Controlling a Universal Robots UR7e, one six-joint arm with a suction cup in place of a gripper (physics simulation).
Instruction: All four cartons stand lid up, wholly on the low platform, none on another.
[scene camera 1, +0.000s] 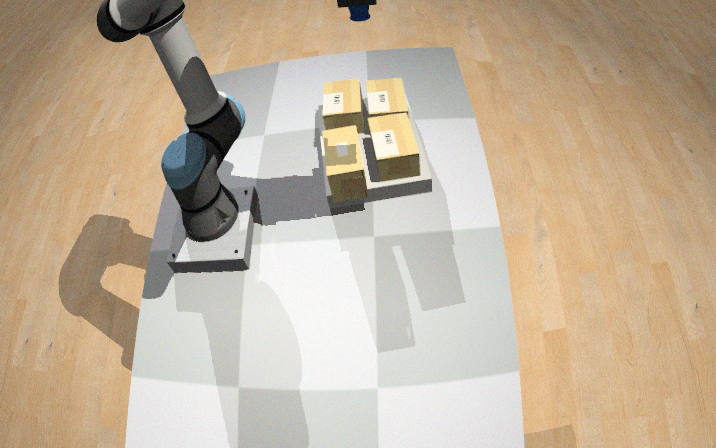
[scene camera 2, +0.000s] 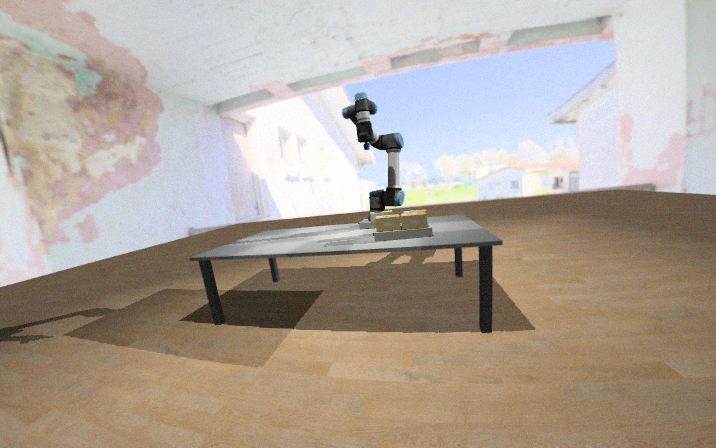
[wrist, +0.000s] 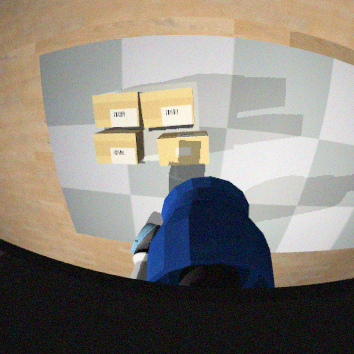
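There is nothing held by my suction cup (wrist: 205, 219). I can see a low white platform (scene camera 1: 377, 190) too, and the wrist view also gives me the low white platform (wrist: 150, 134).
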